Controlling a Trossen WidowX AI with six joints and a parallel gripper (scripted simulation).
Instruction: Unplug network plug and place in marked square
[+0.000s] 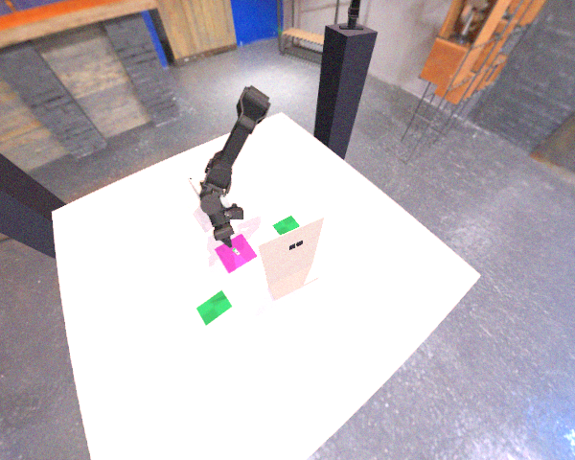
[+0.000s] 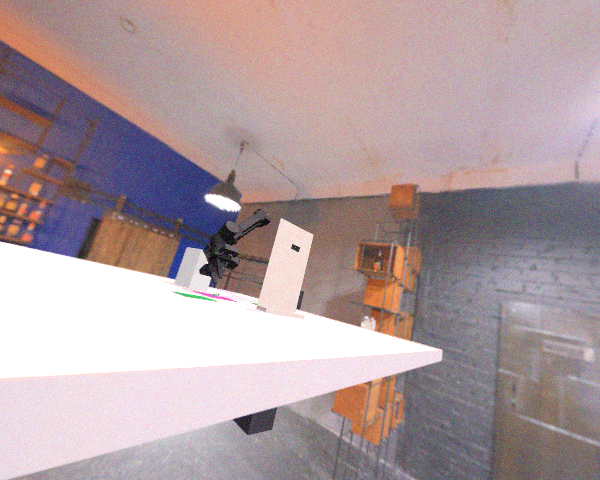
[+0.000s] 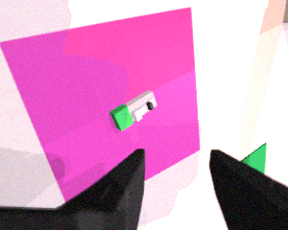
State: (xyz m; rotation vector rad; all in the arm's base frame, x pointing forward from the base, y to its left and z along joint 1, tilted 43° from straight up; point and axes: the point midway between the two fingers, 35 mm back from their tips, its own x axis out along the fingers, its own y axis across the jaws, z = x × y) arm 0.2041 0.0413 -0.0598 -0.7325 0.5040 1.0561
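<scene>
Right now my gripper tip is 50 mm above the green network plug, 10 mm to the right of it and 10 mm short of it. From my gripper tip the other things lie so: upright panel: 190 mm ahead, 150 mm to the left, 90 mm above; then magenta square: 50 mm below, 10 mm to the left.
</scene>
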